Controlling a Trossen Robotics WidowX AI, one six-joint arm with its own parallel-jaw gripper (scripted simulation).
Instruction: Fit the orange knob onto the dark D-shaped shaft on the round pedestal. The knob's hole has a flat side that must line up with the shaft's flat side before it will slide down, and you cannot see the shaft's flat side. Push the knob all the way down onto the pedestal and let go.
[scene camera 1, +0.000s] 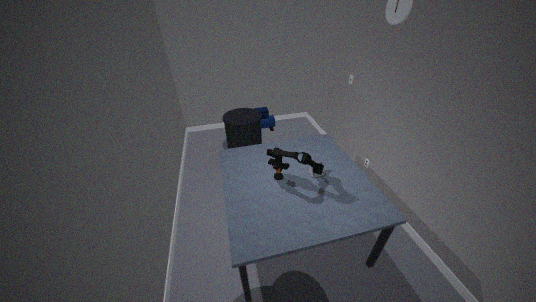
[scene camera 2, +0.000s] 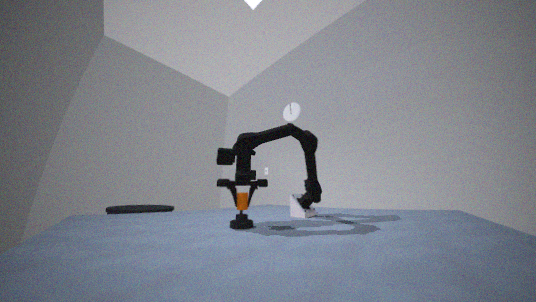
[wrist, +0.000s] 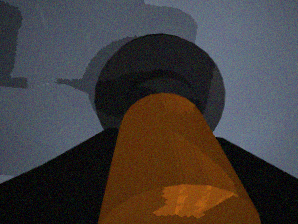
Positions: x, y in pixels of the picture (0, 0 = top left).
my gripper: holds an orange knob (wrist: 167, 157)
